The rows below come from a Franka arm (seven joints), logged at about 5 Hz.
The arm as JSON. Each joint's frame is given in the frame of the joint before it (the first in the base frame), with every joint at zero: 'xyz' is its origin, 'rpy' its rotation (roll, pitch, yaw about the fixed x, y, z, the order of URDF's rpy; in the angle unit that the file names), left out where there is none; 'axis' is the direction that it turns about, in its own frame. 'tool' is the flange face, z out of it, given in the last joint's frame.
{
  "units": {
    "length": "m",
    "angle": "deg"
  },
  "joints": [
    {
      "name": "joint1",
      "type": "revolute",
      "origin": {
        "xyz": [
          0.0,
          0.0,
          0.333
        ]
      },
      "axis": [
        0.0,
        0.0,
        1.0
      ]
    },
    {
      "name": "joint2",
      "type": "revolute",
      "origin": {
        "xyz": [
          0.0,
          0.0,
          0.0
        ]
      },
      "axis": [
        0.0,
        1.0,
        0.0
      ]
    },
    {
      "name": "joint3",
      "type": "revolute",
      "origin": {
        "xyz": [
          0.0,
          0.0,
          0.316
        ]
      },
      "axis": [
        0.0,
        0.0,
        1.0
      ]
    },
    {
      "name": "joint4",
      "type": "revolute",
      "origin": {
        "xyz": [
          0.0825,
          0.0,
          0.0
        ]
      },
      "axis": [
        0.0,
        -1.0,
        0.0
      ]
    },
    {
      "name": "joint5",
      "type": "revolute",
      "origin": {
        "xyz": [
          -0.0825,
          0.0,
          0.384
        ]
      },
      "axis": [
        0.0,
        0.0,
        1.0
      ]
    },
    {
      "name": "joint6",
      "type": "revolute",
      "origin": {
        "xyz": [
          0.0,
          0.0,
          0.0
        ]
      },
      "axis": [
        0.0,
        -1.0,
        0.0
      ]
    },
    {
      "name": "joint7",
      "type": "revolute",
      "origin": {
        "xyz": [
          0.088,
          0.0,
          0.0
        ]
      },
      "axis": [
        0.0,
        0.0,
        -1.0
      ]
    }
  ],
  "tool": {
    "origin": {
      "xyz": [
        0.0,
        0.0,
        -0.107
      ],
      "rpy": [
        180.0,
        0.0,
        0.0
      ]
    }
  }
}
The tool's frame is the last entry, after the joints.
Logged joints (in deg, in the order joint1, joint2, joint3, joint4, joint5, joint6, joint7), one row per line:
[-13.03 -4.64 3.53 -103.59 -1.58 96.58 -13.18]
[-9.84 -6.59 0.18 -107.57 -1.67 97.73 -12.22]
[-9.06 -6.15 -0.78 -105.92 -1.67 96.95 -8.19]
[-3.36 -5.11 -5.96 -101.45 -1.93 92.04 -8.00]
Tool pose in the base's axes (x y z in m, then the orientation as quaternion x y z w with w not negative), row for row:
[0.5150 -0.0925 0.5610 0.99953 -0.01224 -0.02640 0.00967]
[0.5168 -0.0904 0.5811 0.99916 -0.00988 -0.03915 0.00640]
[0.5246 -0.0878 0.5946 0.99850 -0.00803 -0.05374 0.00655]
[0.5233 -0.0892 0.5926 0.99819 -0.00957 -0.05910 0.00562]
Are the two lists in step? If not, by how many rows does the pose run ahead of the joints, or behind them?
The pose runs 2 rows ahead of the joints: the pose in row i belongs to the joints in row i + 2.
